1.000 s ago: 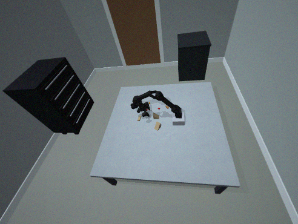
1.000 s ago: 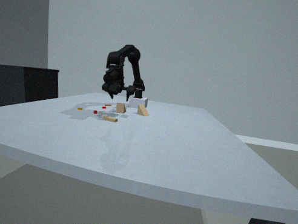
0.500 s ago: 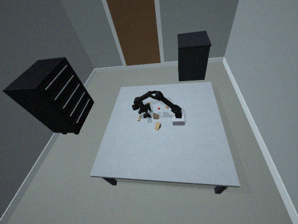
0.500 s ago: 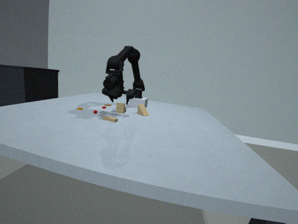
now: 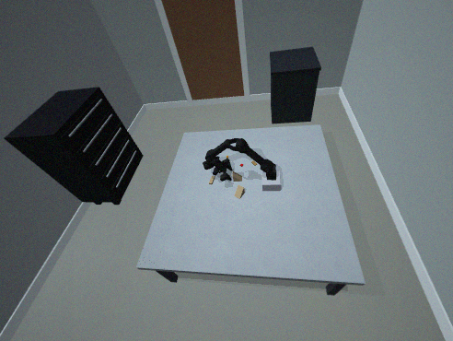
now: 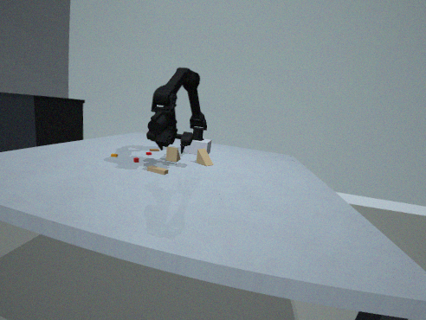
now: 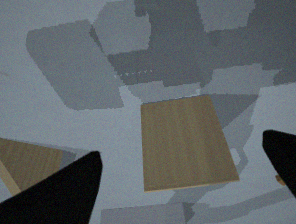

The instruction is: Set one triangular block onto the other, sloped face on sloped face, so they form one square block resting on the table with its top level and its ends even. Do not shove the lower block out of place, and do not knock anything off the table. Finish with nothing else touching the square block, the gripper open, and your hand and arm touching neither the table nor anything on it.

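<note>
Now: gripper tip 3 cm past the triangular block, 1 cm to the left of it and 3 cm above it. Also, from my gripper tip: small red block (9 cm ahead, 12 cm to the right, 4 cm below); orange block (8 cm ahead, 24 cm to the right, 4 cm below); flat tan block (16 cm ahead, 2 cm to the left, 4 cm below).
</note>
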